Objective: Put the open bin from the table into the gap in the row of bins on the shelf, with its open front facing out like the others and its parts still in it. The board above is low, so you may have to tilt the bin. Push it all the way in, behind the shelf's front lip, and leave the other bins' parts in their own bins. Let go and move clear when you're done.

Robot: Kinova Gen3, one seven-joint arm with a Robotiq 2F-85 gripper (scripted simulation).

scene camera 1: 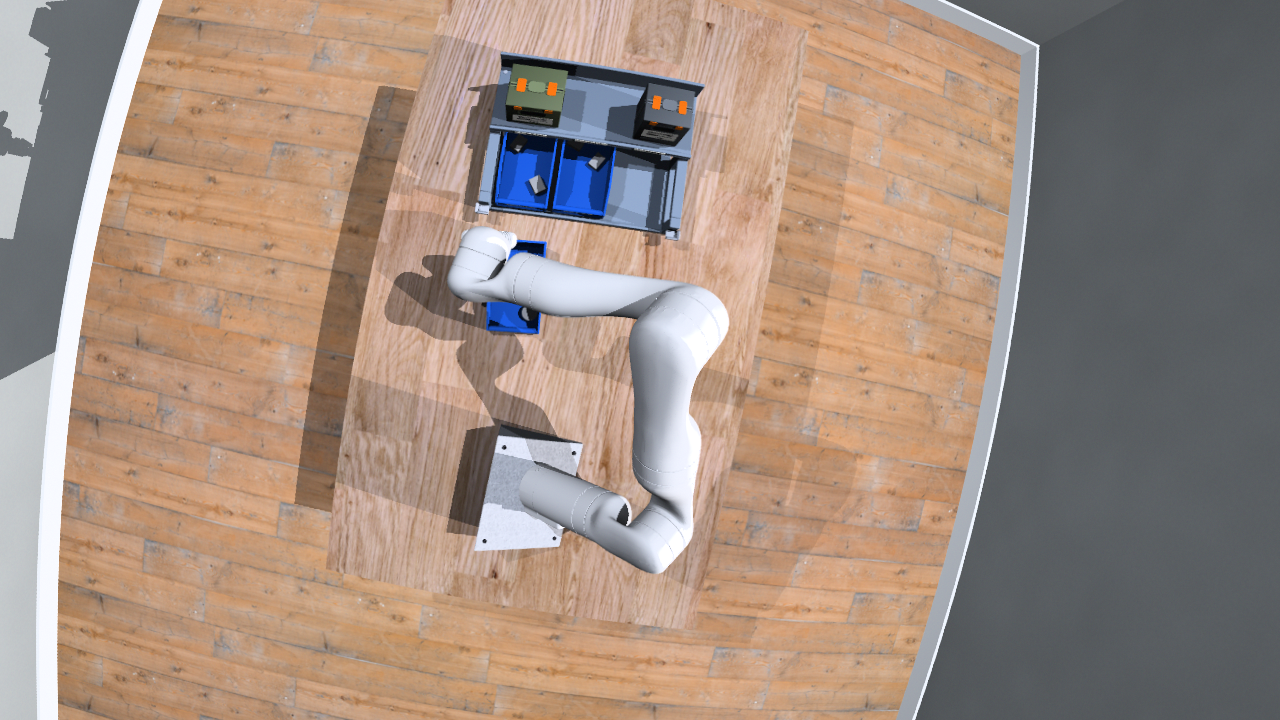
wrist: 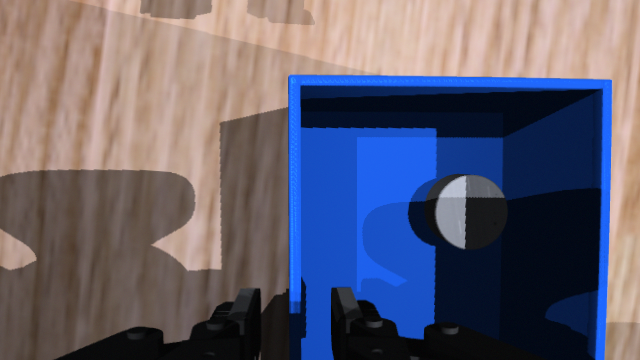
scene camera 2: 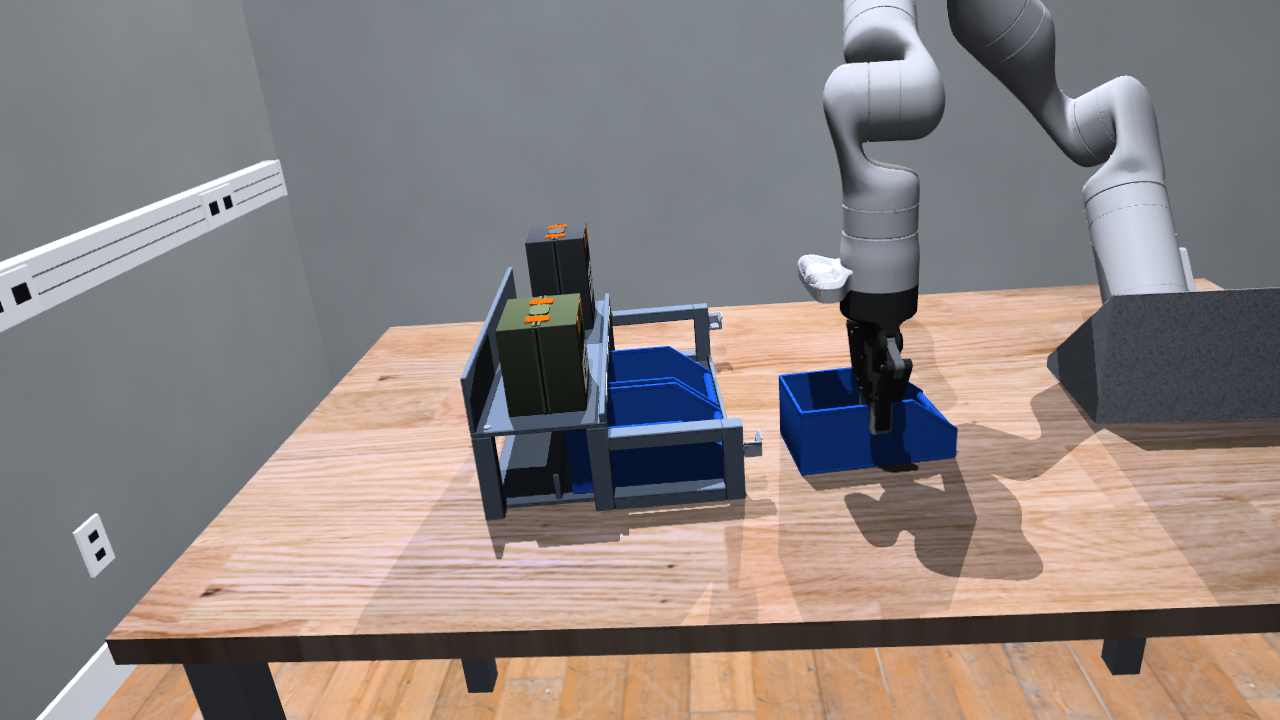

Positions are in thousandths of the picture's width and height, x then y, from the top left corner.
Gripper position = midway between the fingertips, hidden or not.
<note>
In view: my gripper (scene camera 2: 684,591), a bin (scene camera 2: 648,601), a bin (scene camera 2: 549,641) and a bin (scene camera 2: 511,508).
My gripper is seen too in the wrist view (wrist: 463,874).
</note>
